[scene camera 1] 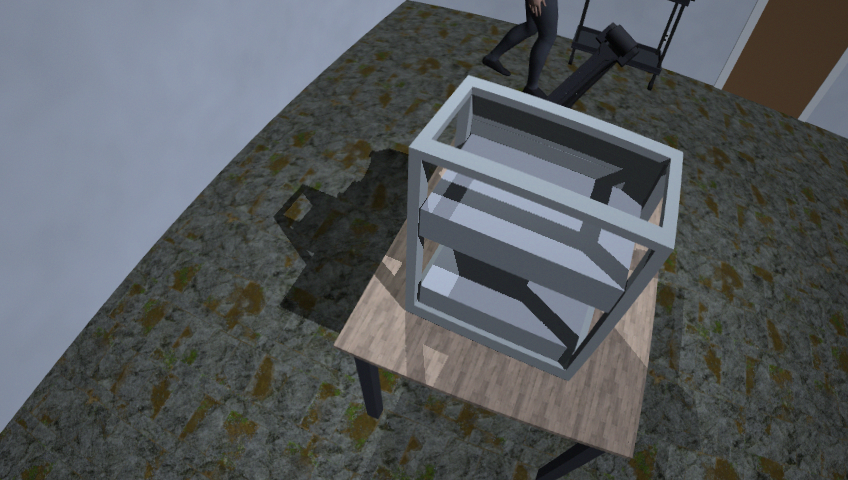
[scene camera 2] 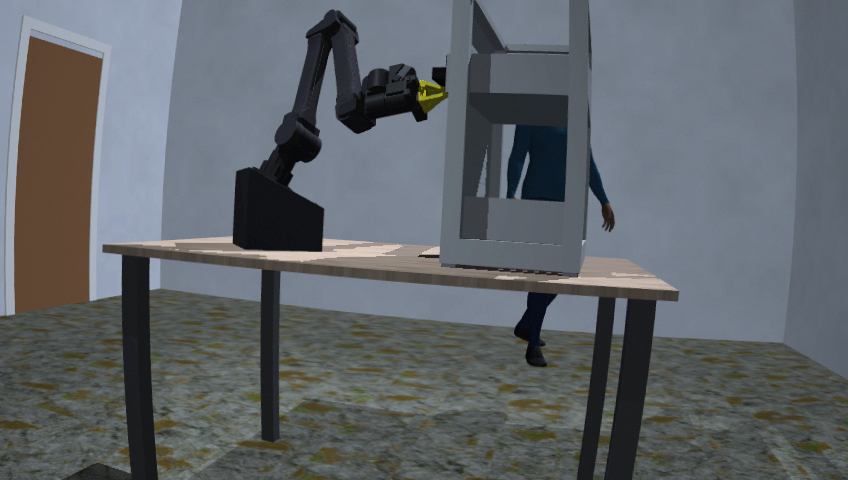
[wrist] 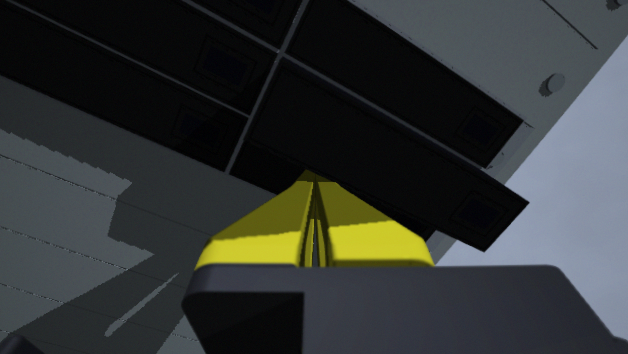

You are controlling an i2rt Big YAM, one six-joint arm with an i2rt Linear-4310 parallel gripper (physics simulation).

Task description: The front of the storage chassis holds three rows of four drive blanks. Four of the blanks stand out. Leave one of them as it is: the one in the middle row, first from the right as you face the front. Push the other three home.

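Where they show: gripper, fingertip midpoint: point(wrist: 315, 177); arm's base, origin of the base link: point(scene camera 2: 270, 184).
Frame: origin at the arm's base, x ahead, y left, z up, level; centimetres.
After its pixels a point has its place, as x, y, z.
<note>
In the wrist view the grey chassis front point(wrist: 505, 55) @(48.1, -12.3, 31.7) carries dark drive blanks. The blank in the middle row, first from the right point(wrist: 390, 145) @(43.9, -7.3, 26.1), stands out from its neighbours. The blank above it point(wrist: 400, 85) @(46.9, -8.0, 28.1) and the left neighbour in the middle row point(wrist: 165, 45) @(47.7, 0.8, 25.1) sit further in. The bottom-row right blank point(wrist: 265, 167) @(47.2, -4.6, 22.2) lies in shadow, partly hidden behind the standing-out blank and the fingers; its depth is unclear. My gripper point(wrist: 315, 177) @(47.0, -6.8, 22.8) point(scene camera 2: 446, 93) @(47.0, -6.8, 22.8) is shut and empty, its yellow tips over the bottom-row right blank; contact cannot be told. The farther left blanks are partly out of view.
An open grey frame point(scene camera 1: 414, 237) @(77.0, -18.1, 19.5) point(scene camera 2: 574, 178) @(74.7, -19.9, 3.4) stands on the wooden table point(scene camera 1: 535, 404) @(90.6, 22.9, -16.2) point(scene camera 2: 368, 261) @(32.7, -17.8, -16.2); the front is hidden in both scene views. The arm's black base point(scene camera 2: 276, 214) @(6.2, -8.3, -7.5) stands on the table. A person point(scene camera 2: 544, 160) is beyond the frame. Round studs point(wrist: 554, 83) @(47.6, -15.4, 32.0) protrude beside the blanks.
</note>
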